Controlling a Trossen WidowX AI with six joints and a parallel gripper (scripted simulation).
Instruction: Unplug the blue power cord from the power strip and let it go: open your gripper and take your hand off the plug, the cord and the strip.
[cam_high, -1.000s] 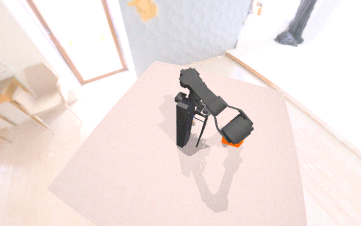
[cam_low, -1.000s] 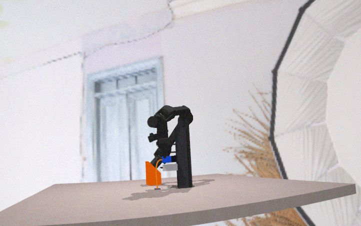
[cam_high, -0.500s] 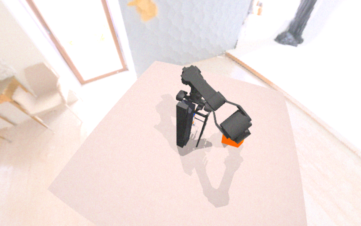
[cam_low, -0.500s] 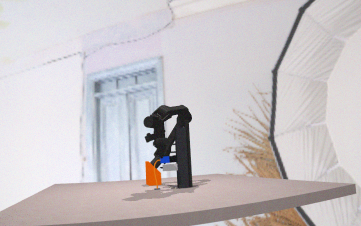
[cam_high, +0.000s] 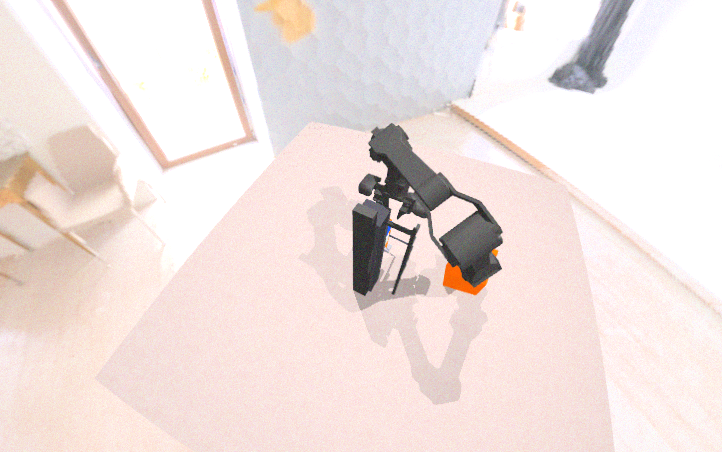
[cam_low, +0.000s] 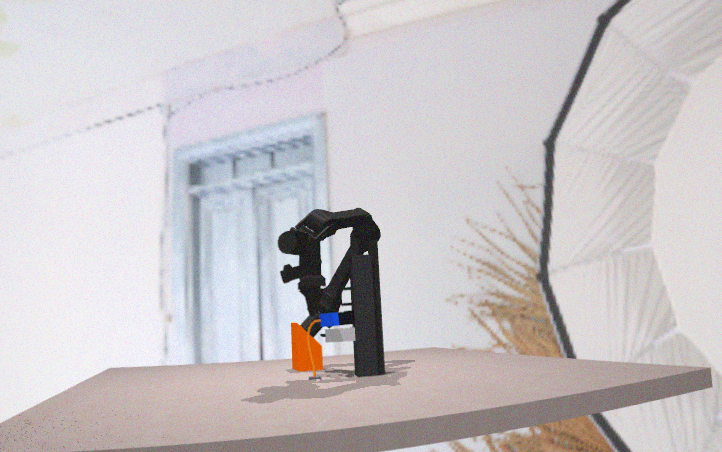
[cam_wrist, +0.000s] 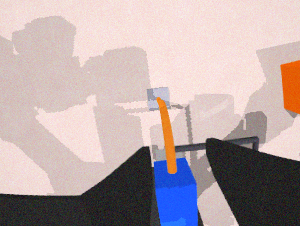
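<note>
My gripper tip is 60 mm to the right of the blue plug and 10 mm short of it. Round my gripper tip: black post: 170 mm to the left, 40 mm ahead, 20 mm above.
</note>
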